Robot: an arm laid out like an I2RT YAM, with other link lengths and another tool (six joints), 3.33 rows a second.
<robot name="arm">
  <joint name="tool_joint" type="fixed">
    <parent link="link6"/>
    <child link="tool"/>
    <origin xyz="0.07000 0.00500 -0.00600" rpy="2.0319 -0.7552 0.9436"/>
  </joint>
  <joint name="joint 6" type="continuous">
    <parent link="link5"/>
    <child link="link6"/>
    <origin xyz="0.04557 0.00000 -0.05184" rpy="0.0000 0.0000 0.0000"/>
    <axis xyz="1 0 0"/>
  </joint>
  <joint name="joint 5" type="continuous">
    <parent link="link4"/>
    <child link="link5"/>
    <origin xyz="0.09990 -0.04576 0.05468" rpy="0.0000 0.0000 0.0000"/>
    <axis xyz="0 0 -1"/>
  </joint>
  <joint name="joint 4" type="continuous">
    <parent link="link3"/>
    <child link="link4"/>
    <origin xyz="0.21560 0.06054 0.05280" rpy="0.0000 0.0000 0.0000"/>
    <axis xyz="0 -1 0"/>
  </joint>
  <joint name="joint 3" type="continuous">
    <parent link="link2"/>
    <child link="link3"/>
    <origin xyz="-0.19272 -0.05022 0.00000" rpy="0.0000 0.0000 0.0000"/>
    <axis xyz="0 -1 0"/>
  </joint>
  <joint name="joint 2" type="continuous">
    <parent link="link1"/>
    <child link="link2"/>
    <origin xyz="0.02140 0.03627 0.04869" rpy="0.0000 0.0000 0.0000"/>
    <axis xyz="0 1 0"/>
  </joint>
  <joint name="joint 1" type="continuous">
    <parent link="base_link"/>
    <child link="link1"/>
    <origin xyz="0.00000 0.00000 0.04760" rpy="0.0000 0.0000 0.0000"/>
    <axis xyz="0 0 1"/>
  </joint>
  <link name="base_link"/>
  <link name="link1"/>
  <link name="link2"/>
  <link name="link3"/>
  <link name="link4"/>
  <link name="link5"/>
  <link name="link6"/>
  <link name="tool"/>
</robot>
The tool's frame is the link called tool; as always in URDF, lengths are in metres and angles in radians. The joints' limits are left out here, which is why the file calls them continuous.
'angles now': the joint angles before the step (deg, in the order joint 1, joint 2, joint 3, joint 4, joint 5, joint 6). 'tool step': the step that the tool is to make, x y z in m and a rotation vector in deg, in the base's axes. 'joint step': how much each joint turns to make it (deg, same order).
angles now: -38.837 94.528 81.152 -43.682 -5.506 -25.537
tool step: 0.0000 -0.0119 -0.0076 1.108 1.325 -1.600
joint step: -1.372 3.808 3.068 -0.968 0.111 0.200
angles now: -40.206 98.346 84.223 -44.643 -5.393 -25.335
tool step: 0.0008 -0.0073 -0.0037 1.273 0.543 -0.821
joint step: -0.934 2.770 2.769 -1.219 -0.584 0.216
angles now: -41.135 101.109 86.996 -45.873 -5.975 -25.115
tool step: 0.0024 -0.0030 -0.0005 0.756 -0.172 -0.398
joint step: -0.265 1.463 1.709 -0.566 -0.525 0.458
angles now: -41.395 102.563 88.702 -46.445 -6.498 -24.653
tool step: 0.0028 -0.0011 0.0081 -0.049 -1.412 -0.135
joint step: -0.078 -0.247 1.208 -0.303 -0.747 0.505
